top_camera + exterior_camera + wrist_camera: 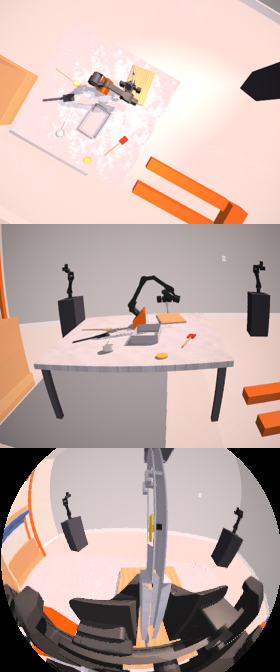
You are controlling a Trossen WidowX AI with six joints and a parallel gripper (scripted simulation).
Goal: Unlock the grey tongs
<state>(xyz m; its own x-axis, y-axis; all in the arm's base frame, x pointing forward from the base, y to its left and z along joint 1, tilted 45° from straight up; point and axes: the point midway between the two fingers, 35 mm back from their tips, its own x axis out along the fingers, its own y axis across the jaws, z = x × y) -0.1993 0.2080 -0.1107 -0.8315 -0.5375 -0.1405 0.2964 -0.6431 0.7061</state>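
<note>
The wooden board is 20 mm behind my gripper tip, 40 mm to the left of it and 180 mm below it. The rest, counted from my gripper tip: grey roasting tin: 530 mm ahead, 70 mm to the right, 160 mm below; red spatula: 590 mm ahead, 250 mm to the left, 180 mm below; black spatula: 580 mm ahead, 510 mm to the right, 180 mm below.
</note>
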